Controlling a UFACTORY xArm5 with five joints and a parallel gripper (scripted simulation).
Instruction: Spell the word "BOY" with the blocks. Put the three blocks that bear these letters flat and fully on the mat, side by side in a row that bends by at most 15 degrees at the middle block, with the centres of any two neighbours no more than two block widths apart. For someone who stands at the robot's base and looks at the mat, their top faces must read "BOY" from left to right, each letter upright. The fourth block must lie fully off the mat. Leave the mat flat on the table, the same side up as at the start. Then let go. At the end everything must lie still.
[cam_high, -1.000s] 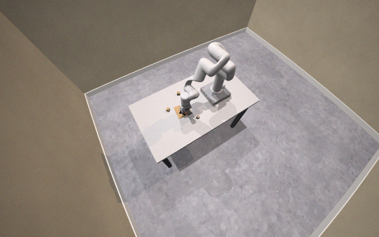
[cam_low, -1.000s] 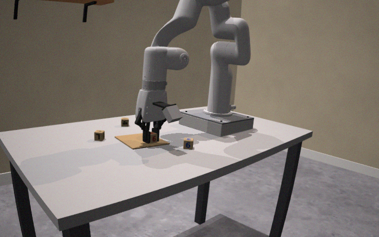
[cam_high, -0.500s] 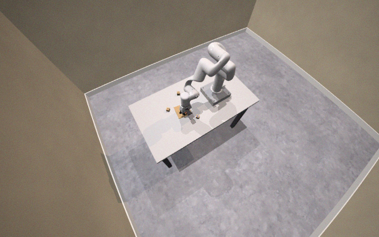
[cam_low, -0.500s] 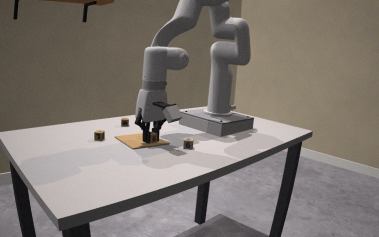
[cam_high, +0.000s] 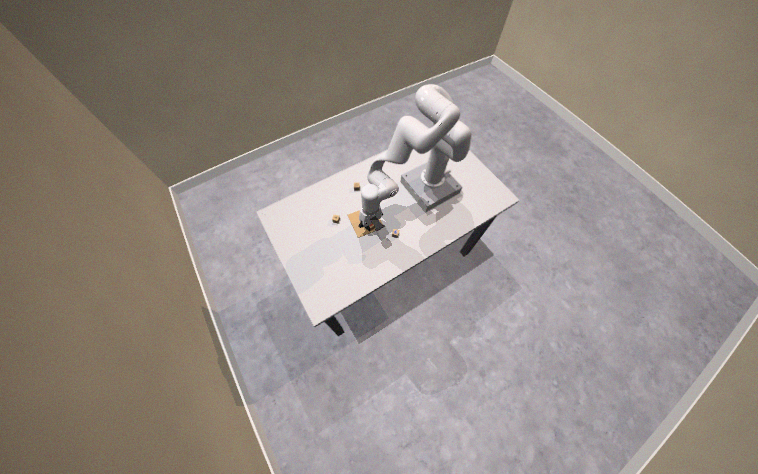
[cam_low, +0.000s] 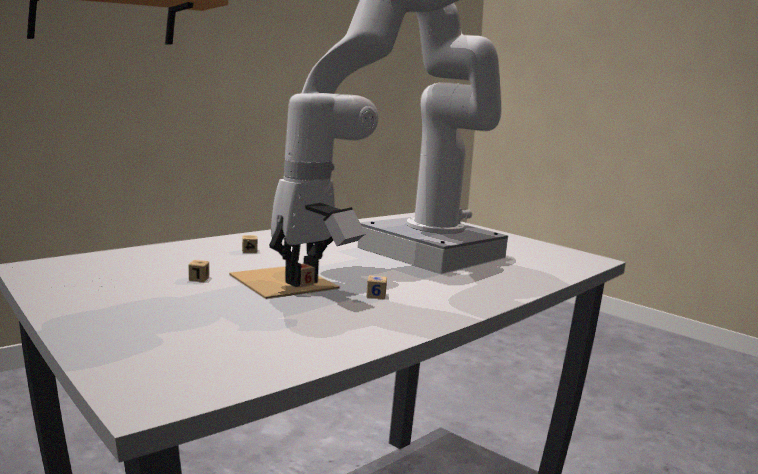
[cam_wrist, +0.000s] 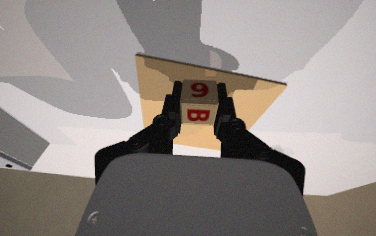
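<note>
Right now my hand is 1 cm short of the tan mat, 5 cm to the left of it and 3 cm above it. The rest, counted from my hand: wooden block: 4 cm behind, 25 cm to the right, 2 cm below.
</note>
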